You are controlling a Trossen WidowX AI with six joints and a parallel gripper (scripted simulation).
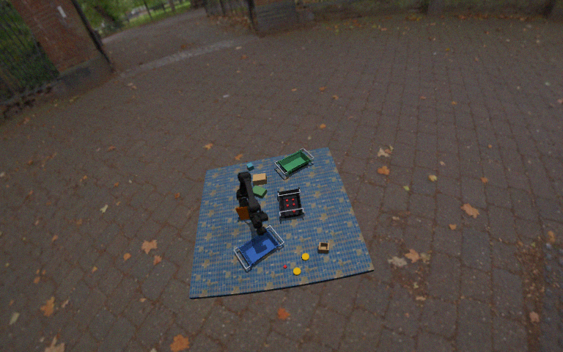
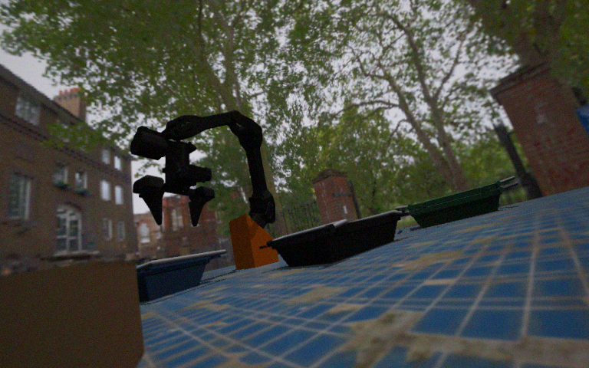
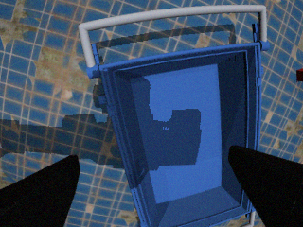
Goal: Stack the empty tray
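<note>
My gripper tip is 30 mm past the blue tray, 80 mm to the left of it and 90 mm above it. The rest, counted from my gripper tip: small brown box 420 mm ahead, 160 mm to the right, 120 mm below; then red dot 140 mm ahead, 250 mm to the right, 130 mm below; then green block 20 mm behind, 470 mm to the left, 120 mm below.
</note>
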